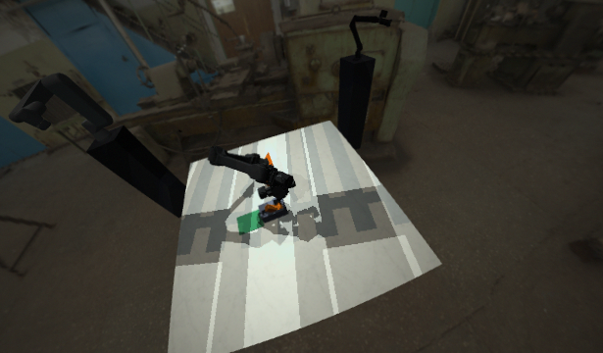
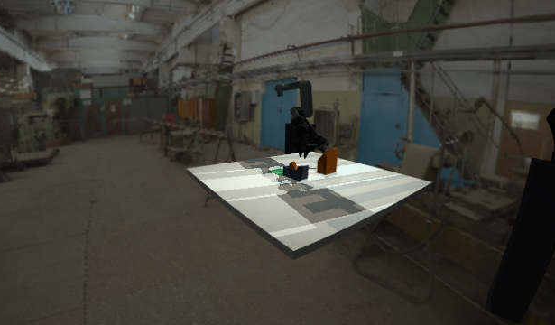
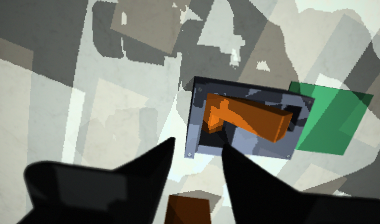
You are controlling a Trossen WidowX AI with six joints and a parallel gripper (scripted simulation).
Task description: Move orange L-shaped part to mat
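My gripper tip is 100 mm above the orange L-shaped part, 50 mm to the left of it and 10 mm past it. The rest, counted from my gripper tip: green mat (220 mm to the right, 160 mm below, 20 mm behind).
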